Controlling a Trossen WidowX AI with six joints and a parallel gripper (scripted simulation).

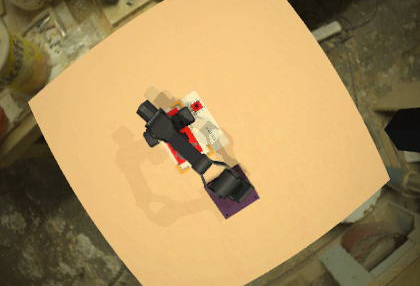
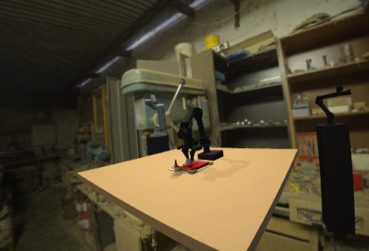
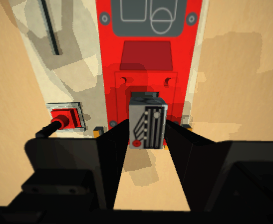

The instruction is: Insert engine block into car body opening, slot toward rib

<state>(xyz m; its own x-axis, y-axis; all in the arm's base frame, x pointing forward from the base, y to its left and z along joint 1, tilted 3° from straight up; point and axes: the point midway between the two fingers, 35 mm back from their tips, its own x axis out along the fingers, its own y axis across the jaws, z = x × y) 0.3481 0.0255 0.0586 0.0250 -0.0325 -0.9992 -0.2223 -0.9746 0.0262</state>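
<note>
My gripper tip is now 10 mm past the black peg, 120 mm to the left of it and 30 mm above it. The rest, counted from my gripper tip: engine block 10 mm below.
</note>
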